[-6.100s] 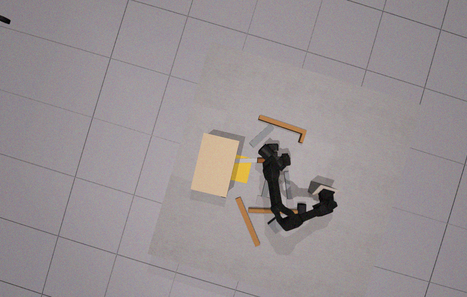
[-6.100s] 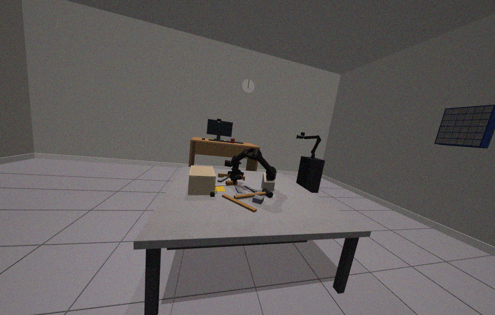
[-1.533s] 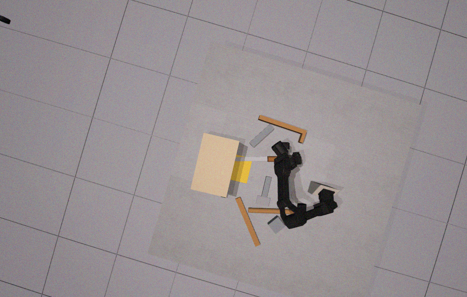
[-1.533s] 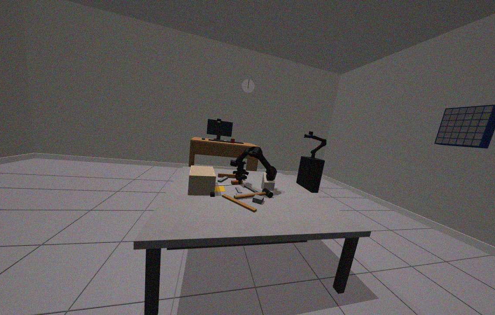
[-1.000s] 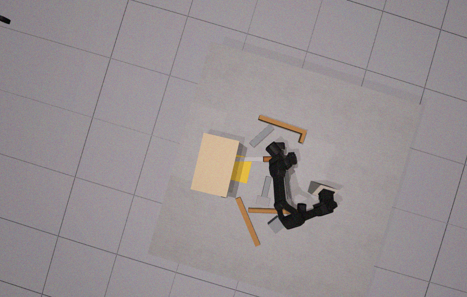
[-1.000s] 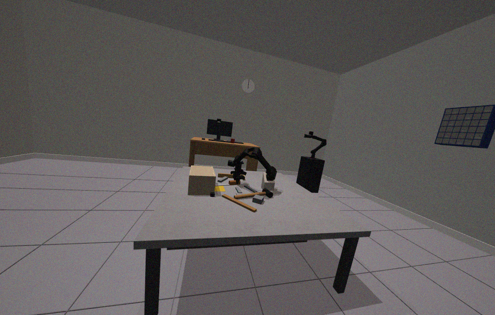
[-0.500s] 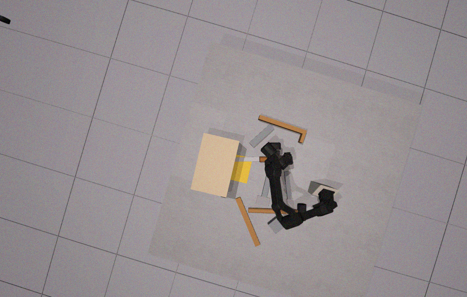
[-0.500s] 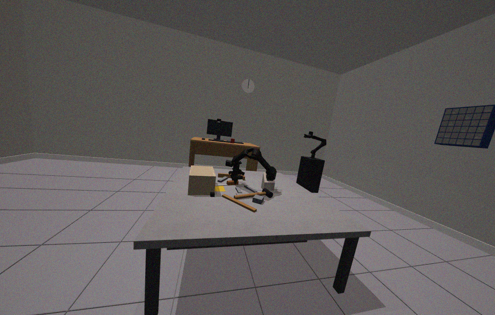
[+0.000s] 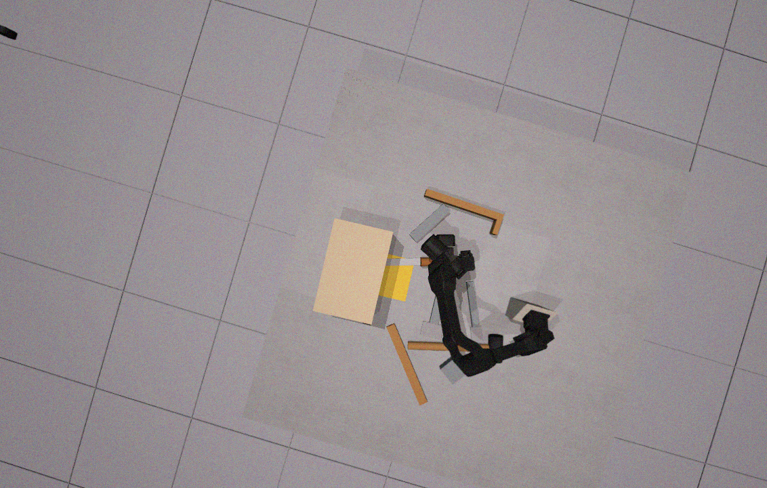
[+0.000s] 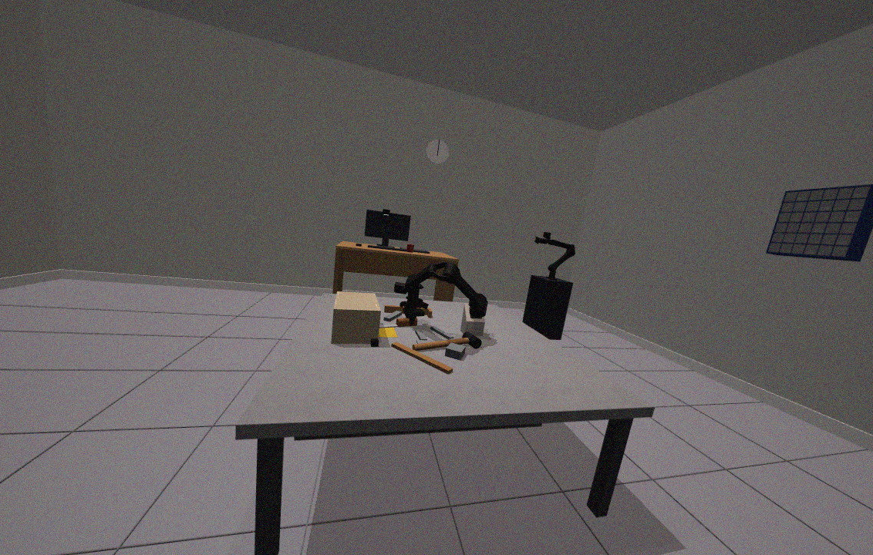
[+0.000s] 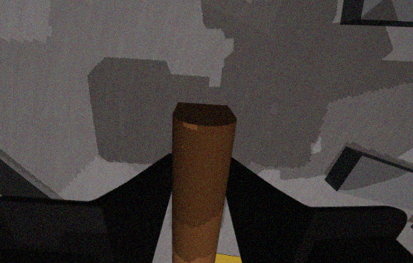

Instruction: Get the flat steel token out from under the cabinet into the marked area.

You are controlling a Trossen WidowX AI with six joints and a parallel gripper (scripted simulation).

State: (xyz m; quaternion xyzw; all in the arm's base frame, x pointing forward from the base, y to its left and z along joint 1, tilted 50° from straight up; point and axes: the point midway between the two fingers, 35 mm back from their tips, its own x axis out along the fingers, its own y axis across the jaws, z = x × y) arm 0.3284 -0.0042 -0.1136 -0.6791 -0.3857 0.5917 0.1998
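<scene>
My gripper tip is 12 cm to the left of the grey bar and 8 cm short of it. From my gripper tip the other things lie so: grey l-shaped bracket: 20 cm to the left, 3 cm behind; then grey block: 35 cm to the left, 14 cm behind, 1 cm above; then grey steel token: 31 cm ahead, 14 cm to the left.
</scene>
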